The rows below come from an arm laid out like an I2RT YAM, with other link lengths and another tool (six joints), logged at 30 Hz.
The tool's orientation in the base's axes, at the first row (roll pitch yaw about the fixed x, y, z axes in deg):
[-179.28, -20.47, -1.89]
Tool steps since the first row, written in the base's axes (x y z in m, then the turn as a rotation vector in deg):
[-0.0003, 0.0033, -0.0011, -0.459, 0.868, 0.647]
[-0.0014, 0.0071, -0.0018, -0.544, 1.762, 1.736]
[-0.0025, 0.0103, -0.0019, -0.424, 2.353, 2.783]
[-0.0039, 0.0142, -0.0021, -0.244, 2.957, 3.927]
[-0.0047, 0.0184, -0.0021, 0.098, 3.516, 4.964]
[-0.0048, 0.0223, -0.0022, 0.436, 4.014, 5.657]
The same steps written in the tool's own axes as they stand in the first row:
[-0.0008, -0.0033, 0.0009, -0.230, -0.862, -0.766]
[-0.0022, -0.0070, 0.0012, 0.043, -1.766, -1.815]
[-0.0033, -0.0102, 0.0009, 0.504, -2.373, -2.753]
[-0.0048, -0.0141, 0.0006, 1.054, -2.995, -3.761]
[-0.0057, -0.0182, 0.0003, 1.719, -3.576, -4.612]
[-0.0060, -0.0221, 0.0004, 2.263, -4.091, -5.143]

